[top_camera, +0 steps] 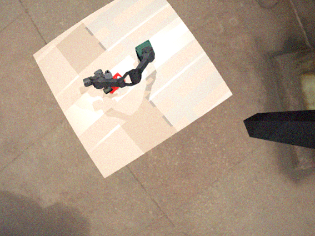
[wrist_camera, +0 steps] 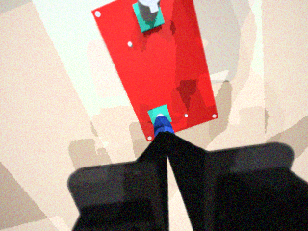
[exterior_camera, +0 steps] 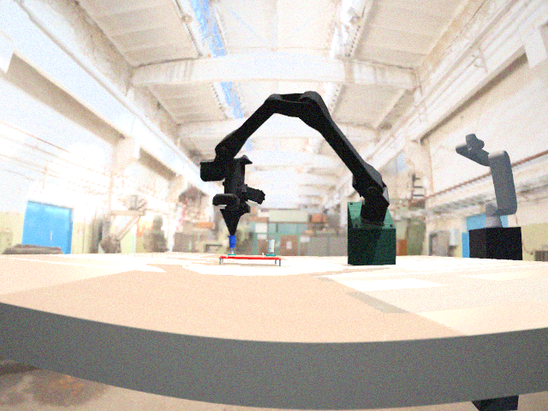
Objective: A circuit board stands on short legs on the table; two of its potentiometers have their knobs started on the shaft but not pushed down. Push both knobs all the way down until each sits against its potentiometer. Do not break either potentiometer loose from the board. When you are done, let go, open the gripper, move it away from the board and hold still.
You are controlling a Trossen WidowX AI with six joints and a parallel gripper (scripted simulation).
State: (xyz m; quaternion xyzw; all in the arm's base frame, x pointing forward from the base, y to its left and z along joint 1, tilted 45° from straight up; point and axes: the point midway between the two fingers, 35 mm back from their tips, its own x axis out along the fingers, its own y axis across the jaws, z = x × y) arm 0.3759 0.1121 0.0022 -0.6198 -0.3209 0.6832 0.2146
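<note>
The blue knob lies 1 cm below my gripper tip. The rest, counted from my gripper tip: pale grey knob 10 cm behind, 1 cm to the right, 2 cm below.
</note>
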